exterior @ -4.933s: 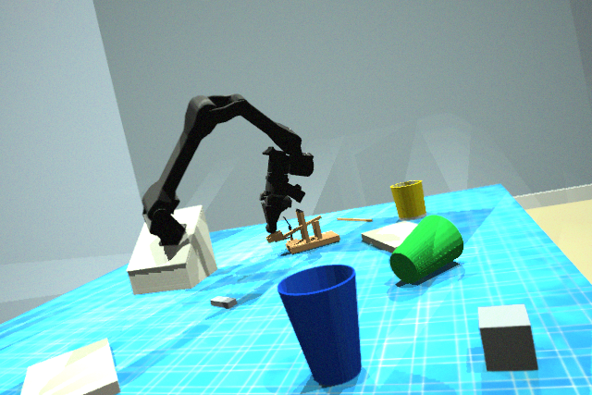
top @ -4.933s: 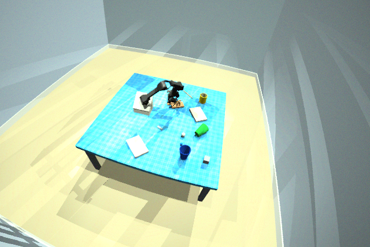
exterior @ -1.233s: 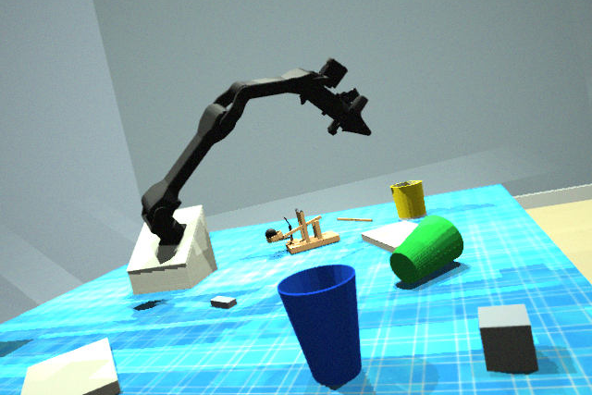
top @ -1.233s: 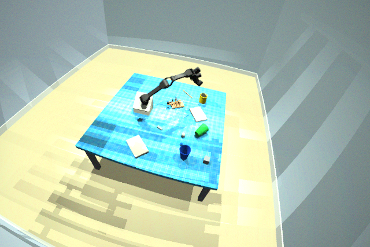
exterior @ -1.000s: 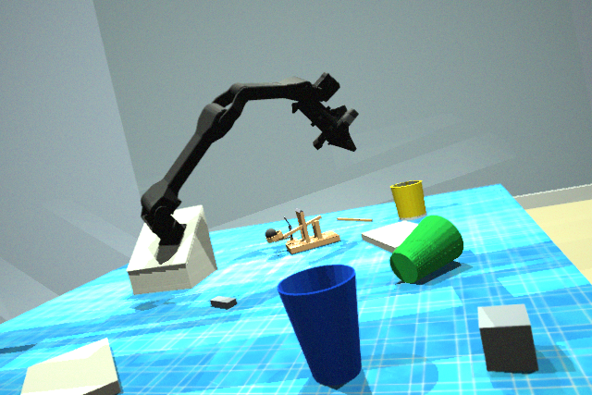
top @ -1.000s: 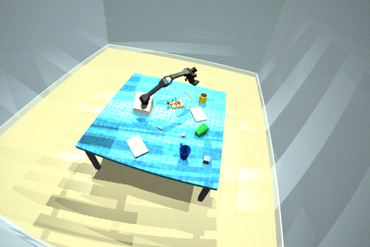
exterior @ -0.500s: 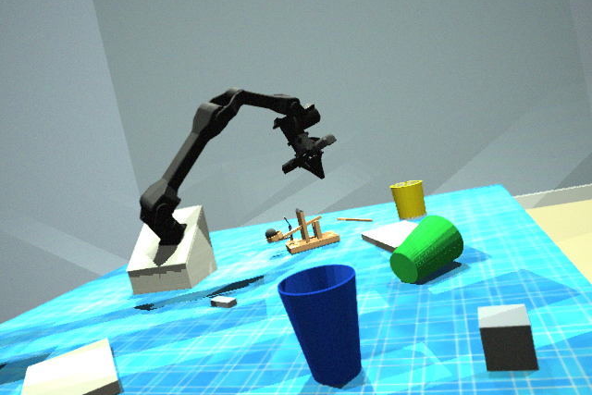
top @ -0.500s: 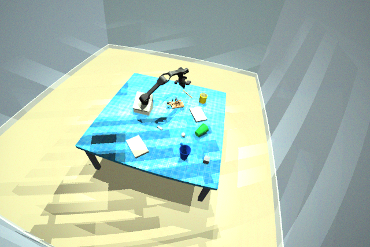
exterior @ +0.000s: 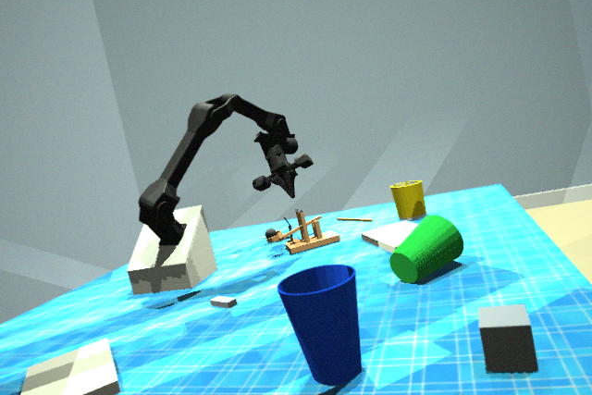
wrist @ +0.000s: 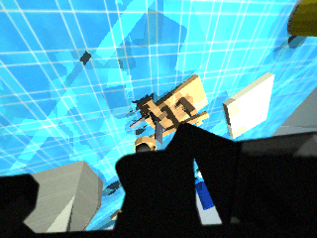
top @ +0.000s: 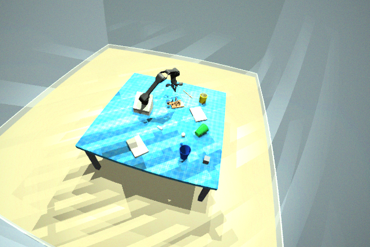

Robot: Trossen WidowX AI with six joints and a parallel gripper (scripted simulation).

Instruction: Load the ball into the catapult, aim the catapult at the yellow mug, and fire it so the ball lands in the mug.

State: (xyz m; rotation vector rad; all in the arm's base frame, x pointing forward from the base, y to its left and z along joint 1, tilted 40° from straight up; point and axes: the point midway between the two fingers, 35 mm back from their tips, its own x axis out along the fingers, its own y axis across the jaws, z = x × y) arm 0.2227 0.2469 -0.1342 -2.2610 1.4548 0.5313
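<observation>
Now: gripper tip 30 mm past the black ball, 120 mm to the left of it and 70 mm above it. Also, from my gripper tip: yellow mug (310 mm ahead, 120 mm to the left, 100 mm below); then thin wooden stick (110 mm ahead, 190 mm to the left, 130 mm below); then wooden catapult (20 mm ahead, 80 mm to the right, 80 mm below).
</observation>
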